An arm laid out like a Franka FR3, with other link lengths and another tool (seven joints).
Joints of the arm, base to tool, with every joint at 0 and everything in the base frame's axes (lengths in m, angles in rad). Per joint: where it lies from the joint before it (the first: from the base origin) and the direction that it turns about. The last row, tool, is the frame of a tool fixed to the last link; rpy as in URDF.
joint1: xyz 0 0 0.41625 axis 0 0 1
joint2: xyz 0 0 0 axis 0 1 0
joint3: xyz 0 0 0.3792 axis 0 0 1
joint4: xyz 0.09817 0 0 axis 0 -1 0
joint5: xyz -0.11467 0 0.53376 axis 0 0 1
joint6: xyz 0 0 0 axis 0 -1 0
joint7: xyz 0.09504 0 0 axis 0 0 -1
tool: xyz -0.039 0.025 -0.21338 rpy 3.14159 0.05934 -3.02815
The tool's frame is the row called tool.
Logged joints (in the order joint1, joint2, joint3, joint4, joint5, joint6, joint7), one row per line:
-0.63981, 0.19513, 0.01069, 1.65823, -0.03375, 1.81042, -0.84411
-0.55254, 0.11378, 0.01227, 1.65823, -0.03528, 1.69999, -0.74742
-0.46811, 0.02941, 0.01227, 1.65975, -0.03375, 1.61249, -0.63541
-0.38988, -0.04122, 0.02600, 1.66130, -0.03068, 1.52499, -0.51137
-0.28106, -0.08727, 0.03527, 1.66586, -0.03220, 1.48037, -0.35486
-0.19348, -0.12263, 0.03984, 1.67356, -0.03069, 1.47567, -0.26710
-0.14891, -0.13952, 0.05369, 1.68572, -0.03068, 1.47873, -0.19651
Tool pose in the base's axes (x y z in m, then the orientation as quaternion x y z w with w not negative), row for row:
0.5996, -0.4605, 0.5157, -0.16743, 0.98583, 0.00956, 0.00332
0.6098, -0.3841, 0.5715, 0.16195, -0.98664, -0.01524, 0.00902
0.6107, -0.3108, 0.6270, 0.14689, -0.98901, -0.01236, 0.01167
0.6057, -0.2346, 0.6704, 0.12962, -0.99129, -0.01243, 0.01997
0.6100, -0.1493, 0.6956, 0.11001, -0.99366, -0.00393, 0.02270
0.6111, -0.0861, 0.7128, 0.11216, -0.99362, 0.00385, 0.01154
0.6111, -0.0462, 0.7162, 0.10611, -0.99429, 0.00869, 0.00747
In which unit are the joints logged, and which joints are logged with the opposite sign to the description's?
The joints are logged in radians. Opposite sign: joint4.
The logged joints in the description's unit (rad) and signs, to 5 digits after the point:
-0.63981, 0.19513, 0.01069, -1.65823, -0.03375, 1.81042, -0.84411
-0.55254, 0.11378, 0.01227, -1.65823, -0.03528, 1.69999, -0.74742
-0.46811, 0.02941, 0.01227, -1.65975, -0.03375, 1.61249, -0.63541
-0.38988, -0.04122, 0.02600, -1.66130, -0.03068, 1.52499, -0.51137
-0.28106, -0.08727, 0.03527, -1.66586, -0.03220, 1.48037, -0.35486
-0.19348, -0.12263, 0.03984, -1.67356, -0.03069, 1.47567, -0.26710
-0.14891, -0.13952, 0.05369, -1.68572, -0.03068, 1.47873, -0.19651

